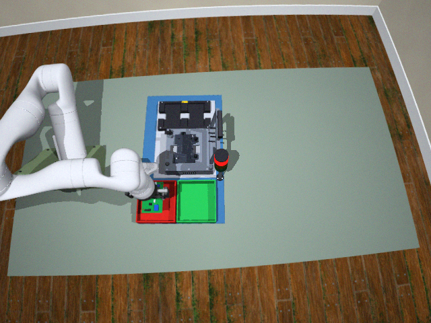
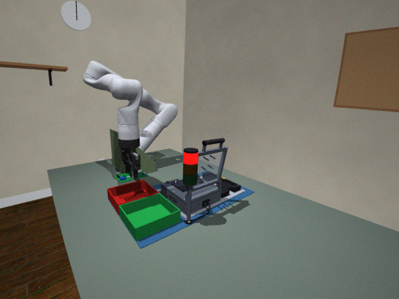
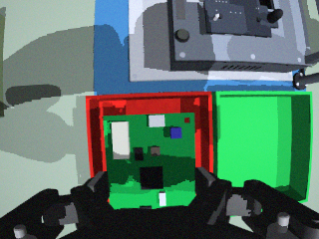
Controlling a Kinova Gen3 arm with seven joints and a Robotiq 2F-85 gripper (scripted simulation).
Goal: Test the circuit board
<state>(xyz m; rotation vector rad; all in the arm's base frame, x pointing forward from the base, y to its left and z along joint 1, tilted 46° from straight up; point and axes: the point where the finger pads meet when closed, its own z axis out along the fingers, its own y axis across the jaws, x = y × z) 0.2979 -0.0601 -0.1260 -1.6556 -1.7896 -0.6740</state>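
My hand is 10 cm above the red bin. Also, from my hand: green bin: 15 cm ahead, 1 cm to the left, 10 cm below; nest: 10 cm ahead, 21 cm to the left, 5 cm below; green circuit board: 1 cm below.
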